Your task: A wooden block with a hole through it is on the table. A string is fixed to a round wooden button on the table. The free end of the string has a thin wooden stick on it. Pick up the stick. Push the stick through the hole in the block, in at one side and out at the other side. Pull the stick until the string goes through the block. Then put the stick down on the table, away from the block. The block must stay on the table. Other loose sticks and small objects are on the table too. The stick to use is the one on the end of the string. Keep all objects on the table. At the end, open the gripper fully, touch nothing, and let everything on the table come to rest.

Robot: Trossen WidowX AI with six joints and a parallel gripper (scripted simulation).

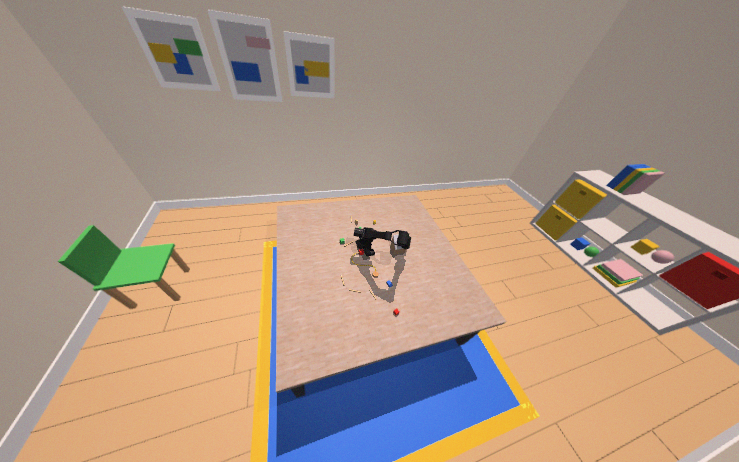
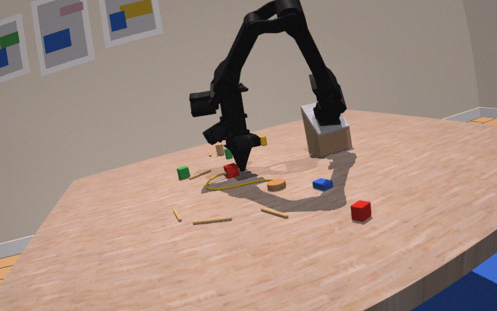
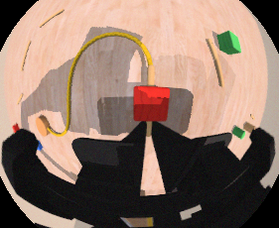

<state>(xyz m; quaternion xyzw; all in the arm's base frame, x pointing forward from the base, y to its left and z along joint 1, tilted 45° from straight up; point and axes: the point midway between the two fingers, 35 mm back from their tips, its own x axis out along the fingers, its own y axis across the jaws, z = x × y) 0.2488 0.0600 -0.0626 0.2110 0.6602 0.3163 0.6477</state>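
My gripper tip is 40 mm short of the thin wooden stick, 10 mm to the right of it and 10 mm below it. Round my gripper tip: green cylinder 230 mm to the right, 10 mm above; then round wooden button 190 mm to the left, 40 mm behind; then green cube 150 mm ahead, 110 mm to the right, 10 mm above.
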